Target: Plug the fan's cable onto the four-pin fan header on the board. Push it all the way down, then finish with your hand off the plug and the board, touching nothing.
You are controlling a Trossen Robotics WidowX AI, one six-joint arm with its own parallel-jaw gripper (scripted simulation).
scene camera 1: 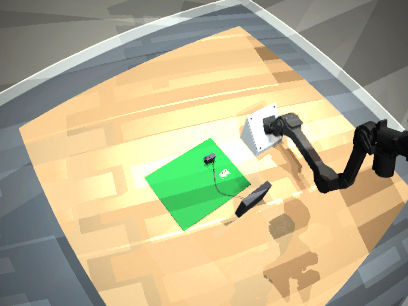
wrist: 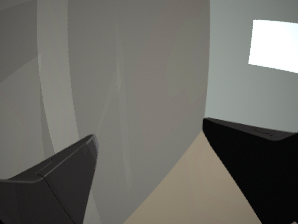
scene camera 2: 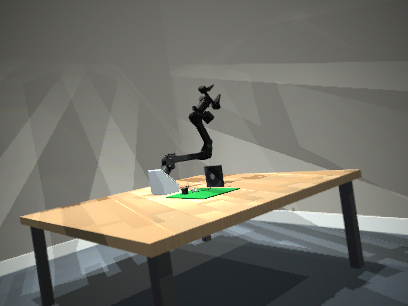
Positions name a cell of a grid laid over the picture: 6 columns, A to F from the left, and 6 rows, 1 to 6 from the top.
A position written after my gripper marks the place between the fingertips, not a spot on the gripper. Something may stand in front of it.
My gripper (wrist: D4) is open, holding nothing. I also see a green board (scene camera 1: C4).
